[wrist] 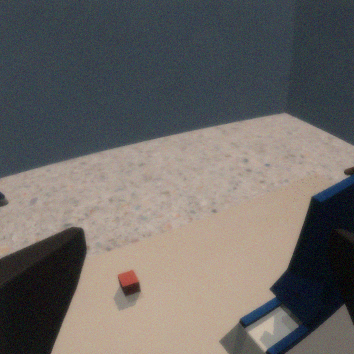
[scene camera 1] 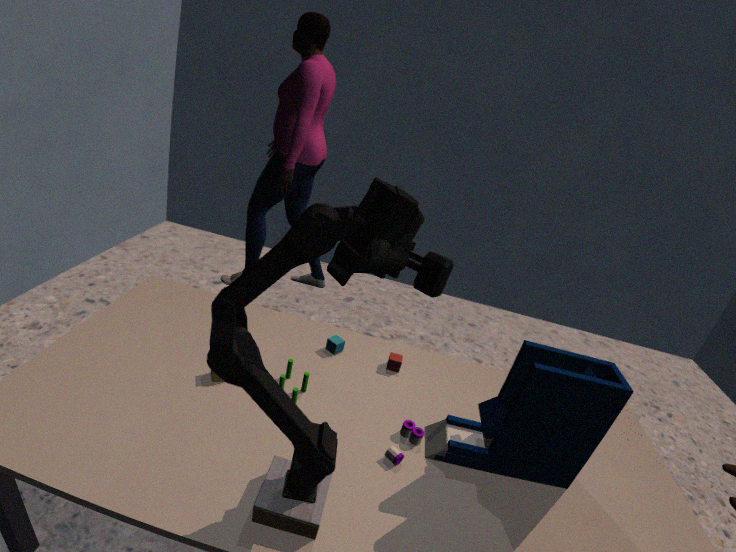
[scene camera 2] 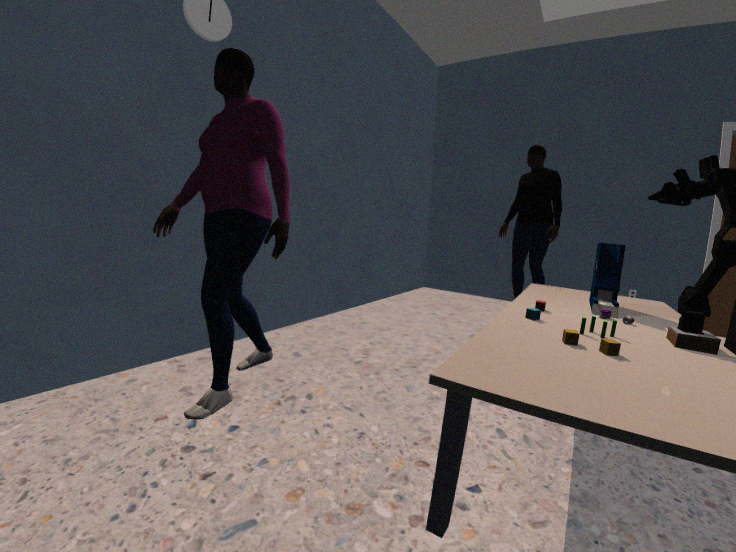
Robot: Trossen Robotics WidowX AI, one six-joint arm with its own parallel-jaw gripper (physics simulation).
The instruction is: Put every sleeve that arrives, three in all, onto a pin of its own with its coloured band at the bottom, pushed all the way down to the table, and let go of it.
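Two grey sleeves [scene camera 1: 406,431] [scene camera 1: 416,439] stand side by side on the table, purple bands at the top. A third sleeve [scene camera 1: 392,454] [scene camera 2: 628,319] lies on its side near them, its purple band towards the lower right in scene camera 1. Four green pins [scene camera 1: 289,368] [scene camera 1: 305,382] [scene camera 2: 583,325] [scene camera 2: 604,329] stand upright and bare, left of the sleeves in scene camera 1; the arm passes close in front of them. My gripper [scene camera 1: 387,276] [wrist: 211,243] is wide open and empty, high above the table. No sleeve shows in the wrist view.
A tall blue dispenser [scene camera 1: 535,427] [scene camera 2: 607,267] [wrist: 320,280] with a low chute stands right of the sleeves. A red block [scene camera 1: 394,362] [wrist: 129,282] and a teal block [scene camera 1: 335,344] lie farther back. Yellow blocks [scene camera 2: 570,336] [scene camera 2: 609,346] lie near the pins. Two people stand beyond the table.
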